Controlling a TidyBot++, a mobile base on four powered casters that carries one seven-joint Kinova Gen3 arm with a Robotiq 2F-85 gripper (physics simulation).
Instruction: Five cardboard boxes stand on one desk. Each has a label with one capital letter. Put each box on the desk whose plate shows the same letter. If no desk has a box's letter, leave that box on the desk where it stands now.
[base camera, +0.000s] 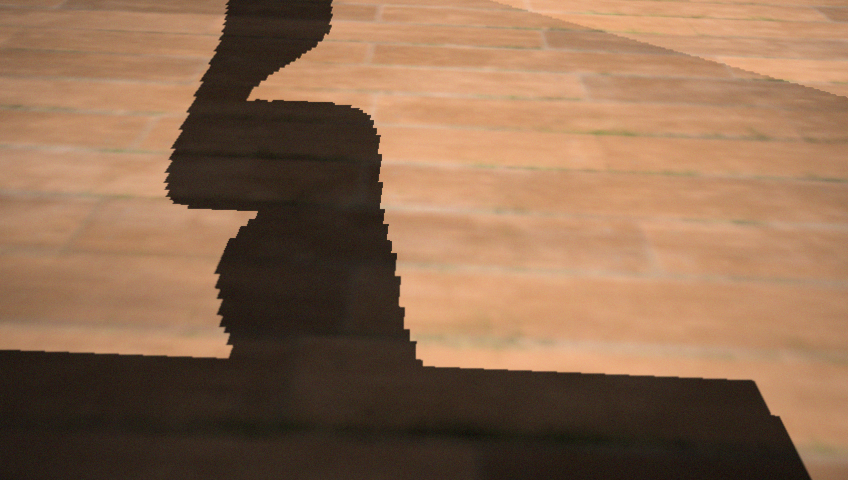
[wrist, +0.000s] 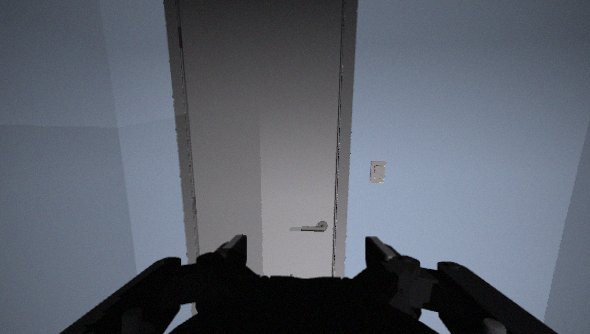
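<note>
My gripper (wrist: 305, 249) is open in the wrist view, its two dark fingers wide apart at the bottom with a door behind the gap. No box is between the fingers. None of the cardboard boxes, the desks or their letter plates shows in the base camera view or the wrist view.
A grey door (wrist: 300, 165) with a lever handle (wrist: 315, 227) stands ahead in a blue wall (wrist: 450, 125). A light switch (wrist: 377, 172) is right of the door. The wooden floor (base camera: 535, 237) bears a dark shadow (base camera: 303, 267) of the robot.
</note>
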